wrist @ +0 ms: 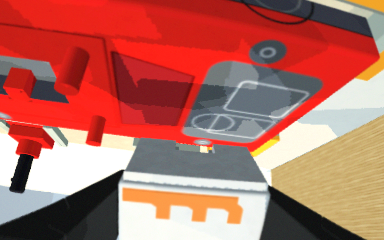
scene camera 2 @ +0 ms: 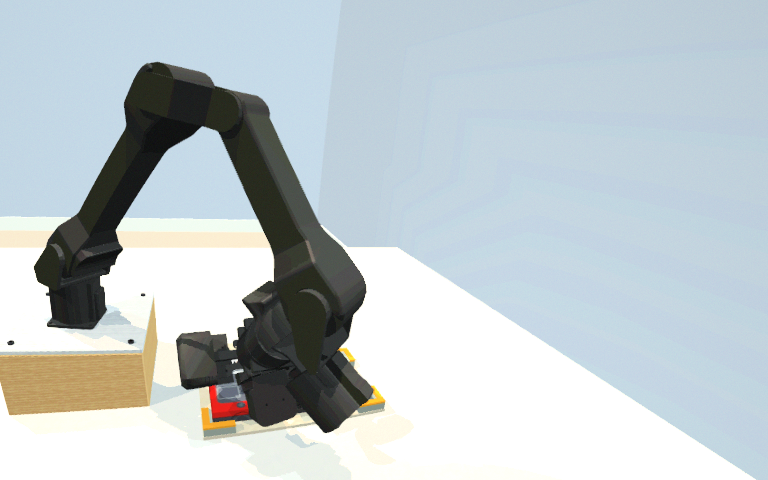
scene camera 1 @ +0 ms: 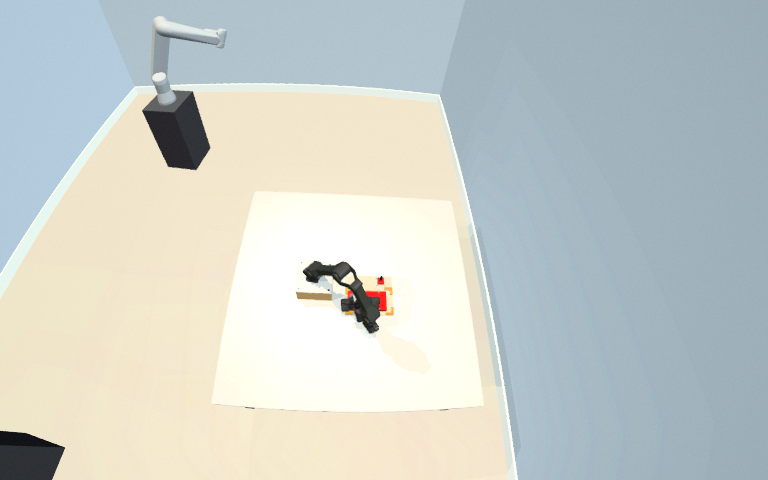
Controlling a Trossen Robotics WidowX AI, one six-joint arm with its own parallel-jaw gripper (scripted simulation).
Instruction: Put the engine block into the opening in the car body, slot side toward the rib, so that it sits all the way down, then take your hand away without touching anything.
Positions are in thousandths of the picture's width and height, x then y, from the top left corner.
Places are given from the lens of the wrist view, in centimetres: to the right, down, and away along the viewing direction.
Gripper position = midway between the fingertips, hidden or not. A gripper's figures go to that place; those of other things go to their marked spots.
my gripper (wrist: 499,773): 0, 3, 10
engine block (wrist: 421,773): -1, 2, 8
